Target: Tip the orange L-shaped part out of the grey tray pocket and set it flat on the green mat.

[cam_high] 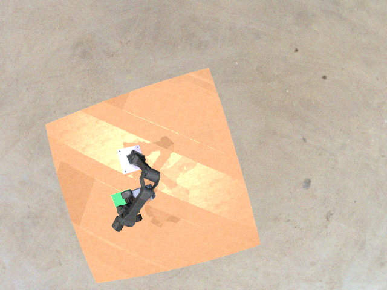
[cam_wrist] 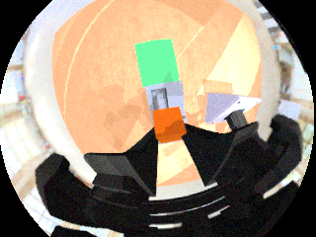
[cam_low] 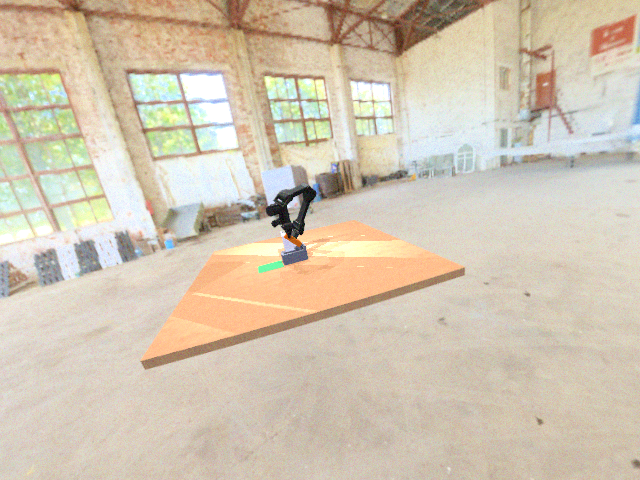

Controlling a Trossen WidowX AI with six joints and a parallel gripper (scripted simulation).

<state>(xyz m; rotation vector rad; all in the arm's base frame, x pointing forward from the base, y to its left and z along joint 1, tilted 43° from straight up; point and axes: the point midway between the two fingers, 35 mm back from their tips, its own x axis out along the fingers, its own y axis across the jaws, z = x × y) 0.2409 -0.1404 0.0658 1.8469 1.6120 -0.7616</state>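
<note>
Now: gripper tip 20 mm past the green mat, 140 mm to the left of it and 170 mm above it. Also, from my gripper tip: orange L-shaped part: 10 mm behind, 30 mm to the left, 30 mm below.
</note>
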